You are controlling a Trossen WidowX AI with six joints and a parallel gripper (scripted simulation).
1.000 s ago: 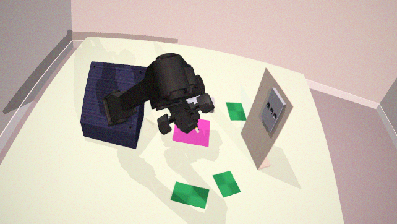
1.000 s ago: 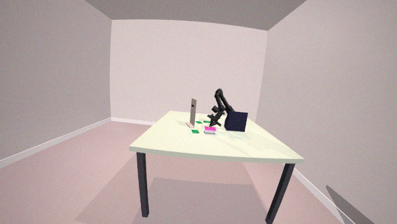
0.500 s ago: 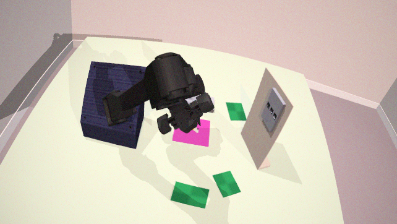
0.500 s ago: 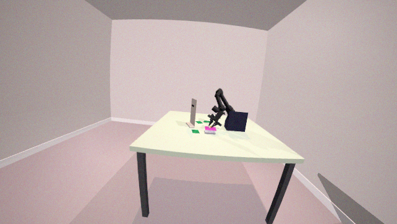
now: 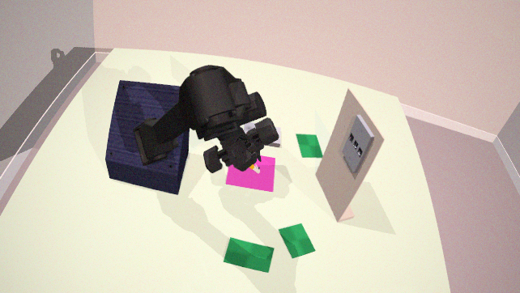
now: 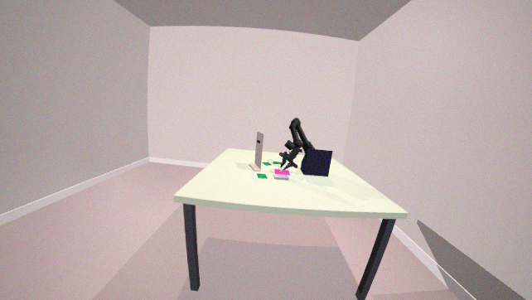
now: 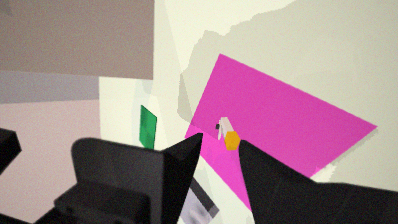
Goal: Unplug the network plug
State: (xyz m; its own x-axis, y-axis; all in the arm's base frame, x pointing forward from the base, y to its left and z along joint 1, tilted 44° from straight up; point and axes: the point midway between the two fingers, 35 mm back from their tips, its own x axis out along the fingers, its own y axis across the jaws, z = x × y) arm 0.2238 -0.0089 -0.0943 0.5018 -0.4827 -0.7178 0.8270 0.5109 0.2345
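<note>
Right now my gripper tip is 2 cm above the network plug. The rest, counted from my gripper tip: magenta square 3 cm below; upright panel 21 cm ahead, 8 cm to the right, 11 cm above.
</note>
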